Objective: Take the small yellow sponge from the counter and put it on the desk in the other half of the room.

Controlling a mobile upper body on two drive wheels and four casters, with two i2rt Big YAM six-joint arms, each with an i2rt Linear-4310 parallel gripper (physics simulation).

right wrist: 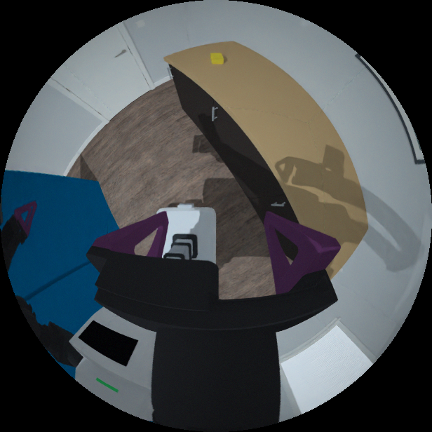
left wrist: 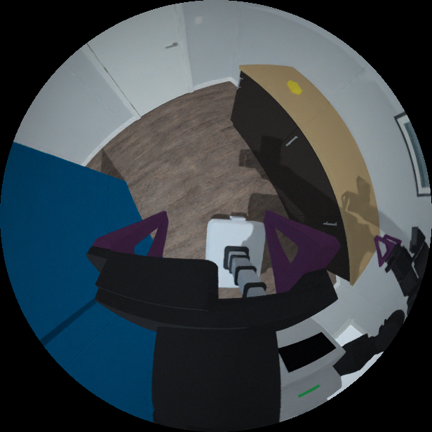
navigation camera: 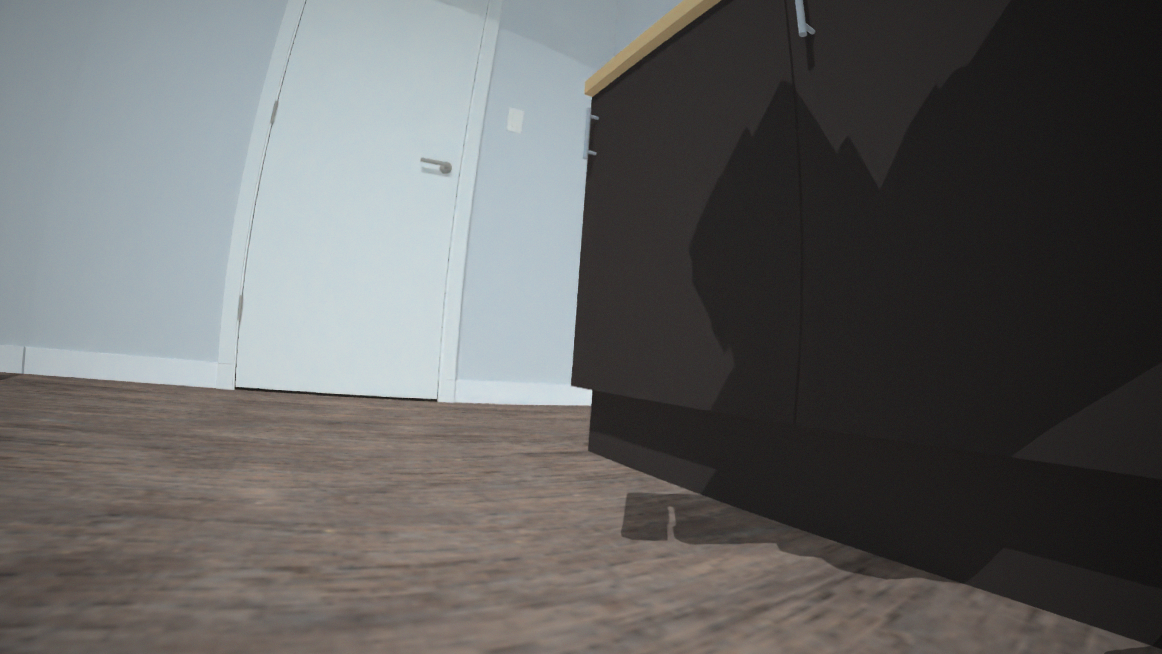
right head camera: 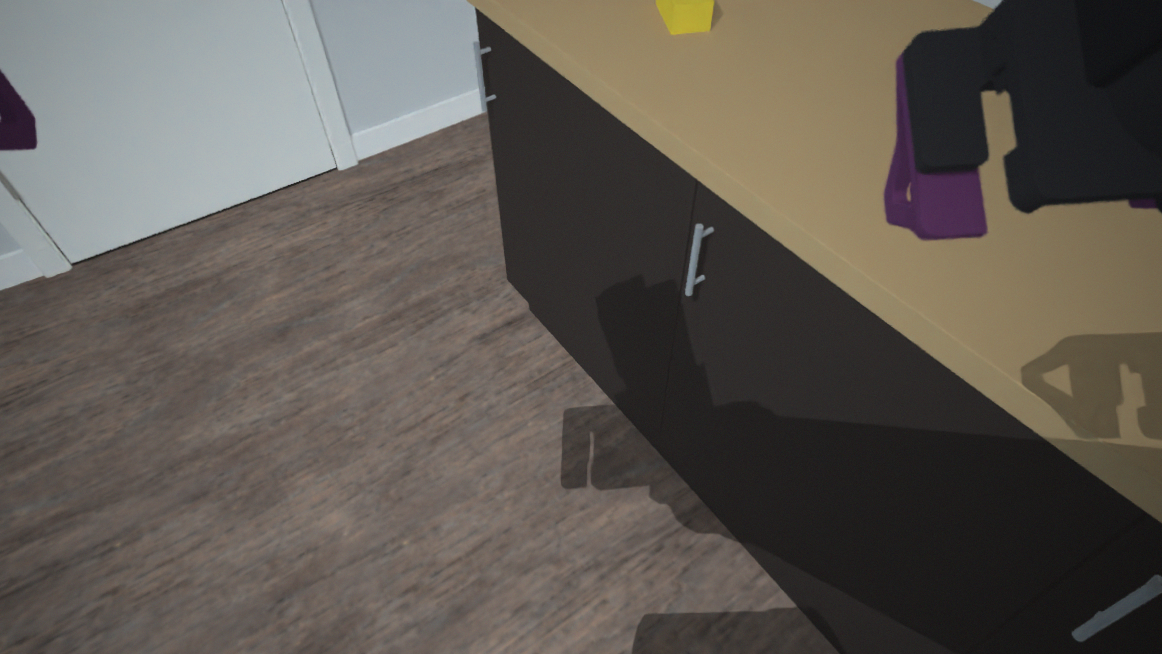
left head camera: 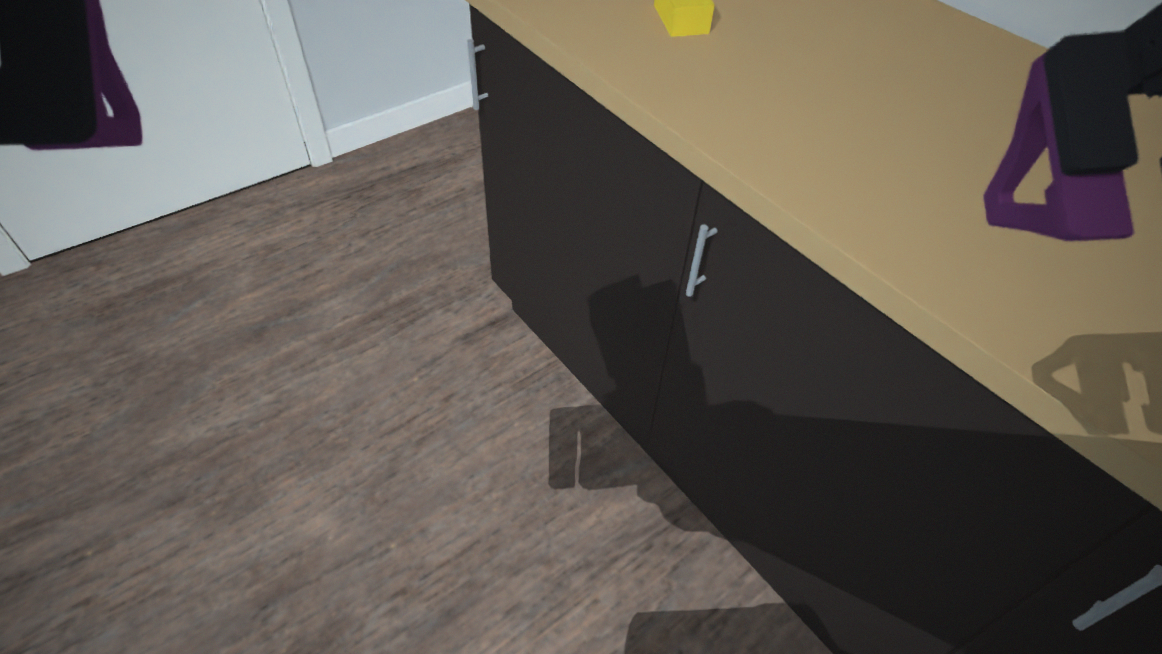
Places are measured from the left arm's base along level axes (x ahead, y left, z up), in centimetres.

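Where they show: right gripper, fingertip midpoint: (right head camera: 1006, 200) (left head camera: 1102, 203).
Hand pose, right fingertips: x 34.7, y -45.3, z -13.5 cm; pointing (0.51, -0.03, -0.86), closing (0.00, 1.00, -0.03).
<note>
After its pixels a point has its place.
The small yellow sponge (left head camera: 687, 17) @(y -46.2, x 118.2, z -47.2 cm) (right head camera: 688, 16) @(y -46.4, x 118.2, z -47.4 cm) (left wrist: 295, 87) (right wrist: 217, 58) lies near the far end of the tan counter (left head camera: 813, 138) @(y -59.1, x 91.2, z -50.0 cm) (right head camera: 813, 129) @(y -59.9, x 92.4, z -50.0 cm) (left wrist: 327, 127) (right wrist: 280, 95). In both head camera views the top frame edge cuts it off. My right gripper (right wrist: 215, 216) is open and empty; in the head camera views it is at the upper right, over the counter and well apart from the sponge. My left gripper (left wrist: 215, 215) is open and empty, off the counter's side, partly cut off at the left of the head camera views. The desk does not show clearly.
Dark cabinets (left head camera: 585, 186) @(y -31.3, x 111.5, z -73.5 cm) (navigation camera: 683, 243) @(y -31.9, x 110.5, z -99.0 cm) with bar handles stand under the counter, close at the right. A large blue surface (left wrist: 60, 215) (right wrist: 55, 200) lies at the left in the wrist views. A white door (left head camera: 187, 97) @(y 66.6, x 192.9, z -108.4 cm) (navigation camera: 357, 203) @(y 77.5, x 185.6, z -68.9 cm) stands beyond the wooden floor (left head camera: 284, 406) @(y 37.2, x 114.9, z -141.0 cm) (navigation camera: 325, 503) @(y 14.5, x 86.2, z -141.0 cm).
</note>
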